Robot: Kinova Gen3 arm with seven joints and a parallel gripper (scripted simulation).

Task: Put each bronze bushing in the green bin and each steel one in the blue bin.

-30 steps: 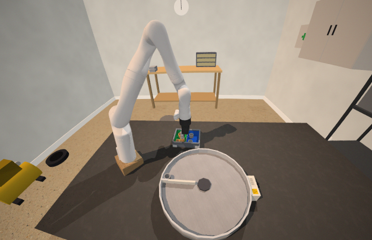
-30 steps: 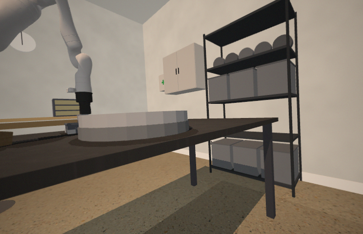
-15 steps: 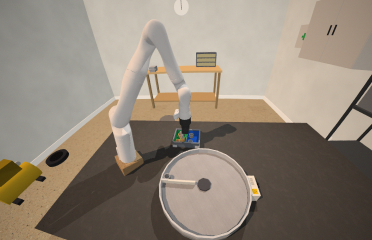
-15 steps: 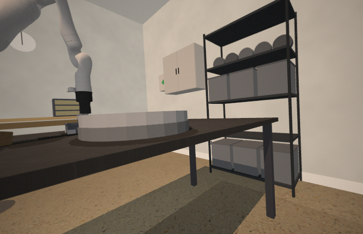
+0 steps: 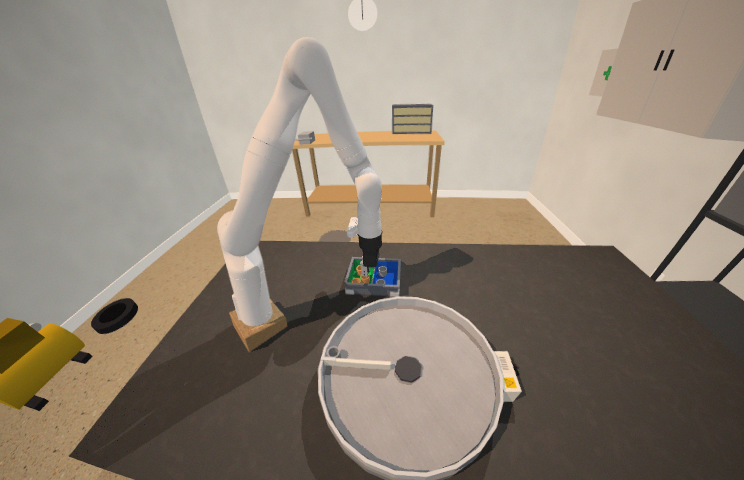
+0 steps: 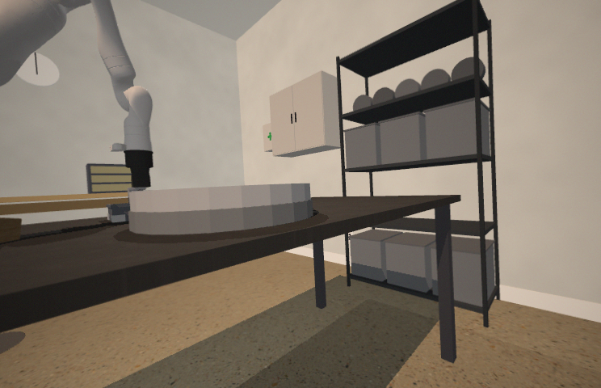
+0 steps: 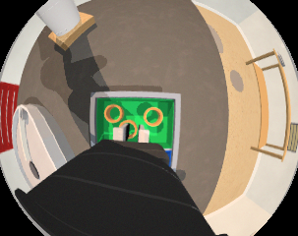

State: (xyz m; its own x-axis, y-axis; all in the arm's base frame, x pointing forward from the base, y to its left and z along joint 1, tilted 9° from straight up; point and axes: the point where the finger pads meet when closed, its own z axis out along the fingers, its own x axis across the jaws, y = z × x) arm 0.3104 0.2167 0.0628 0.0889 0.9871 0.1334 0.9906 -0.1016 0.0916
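The green bin is 30 mm below my hand and 30 mm ahead of it. Also, from my hand: turntable (360 mm to the right, 140 mm ahead).
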